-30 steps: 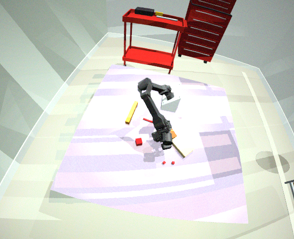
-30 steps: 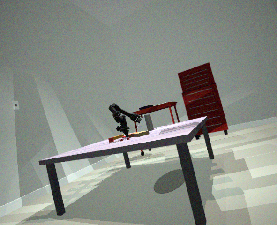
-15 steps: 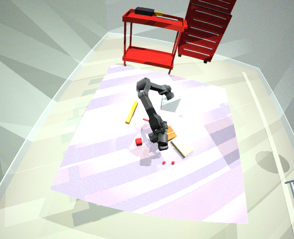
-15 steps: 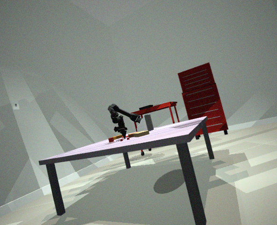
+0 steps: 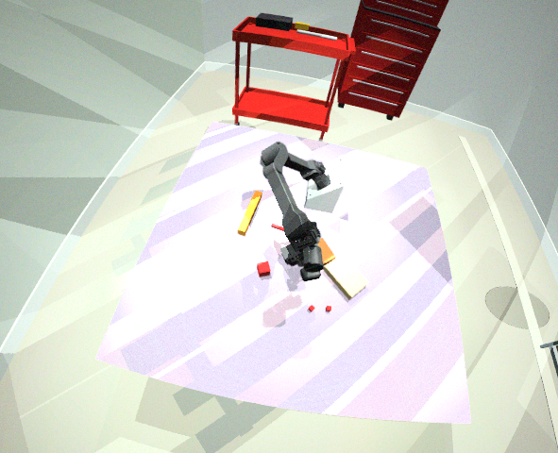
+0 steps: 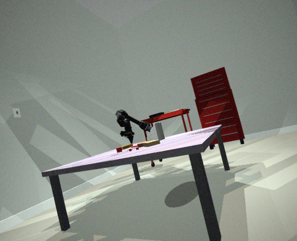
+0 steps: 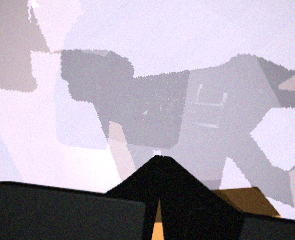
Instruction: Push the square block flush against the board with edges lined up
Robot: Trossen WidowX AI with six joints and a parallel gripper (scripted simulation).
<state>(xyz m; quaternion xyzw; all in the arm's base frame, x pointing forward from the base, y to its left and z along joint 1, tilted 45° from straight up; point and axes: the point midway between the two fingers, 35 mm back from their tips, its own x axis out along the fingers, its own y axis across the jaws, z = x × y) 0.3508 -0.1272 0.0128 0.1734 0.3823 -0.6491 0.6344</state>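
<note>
The orange square block lies 80 mm to the left of my gripper tip, 70 mm behind it and 30 mm below it. From my gripper tip the other things lie so: cream board (180 mm to the left, 30 mm below, 20 mm ahead); then red cube (130 mm to the right, 30 mm below, 10 mm ahead); then thin red stick (180 mm behind, 70 mm to the right, 40 mm below).
</note>
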